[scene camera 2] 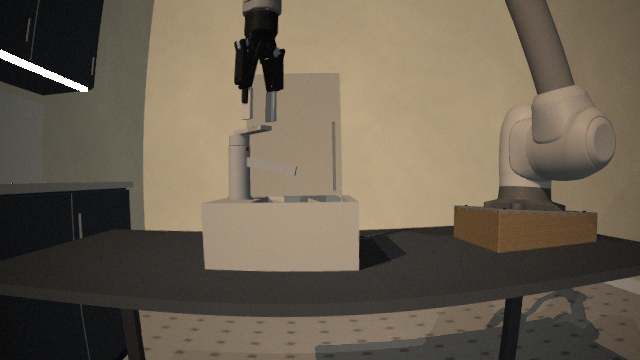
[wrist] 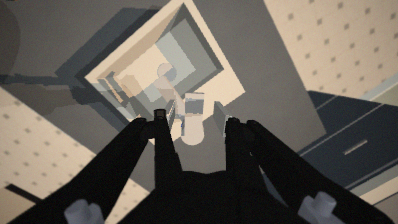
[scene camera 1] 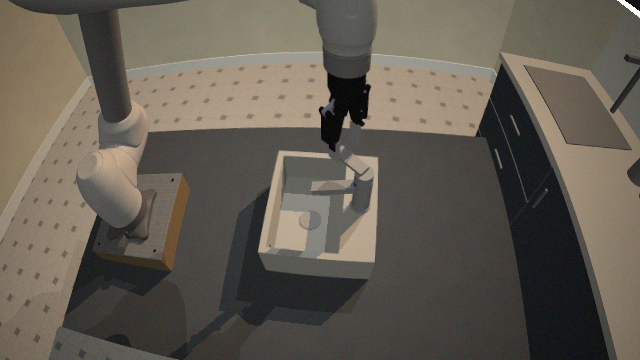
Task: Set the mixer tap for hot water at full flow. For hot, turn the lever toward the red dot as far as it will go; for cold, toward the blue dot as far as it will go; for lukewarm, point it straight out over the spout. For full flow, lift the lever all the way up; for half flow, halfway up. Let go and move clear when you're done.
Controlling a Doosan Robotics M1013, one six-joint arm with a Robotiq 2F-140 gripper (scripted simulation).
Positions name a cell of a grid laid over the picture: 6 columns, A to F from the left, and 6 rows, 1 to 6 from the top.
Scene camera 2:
my gripper: C3
grey mixer tap: C3
white sink basin: C4
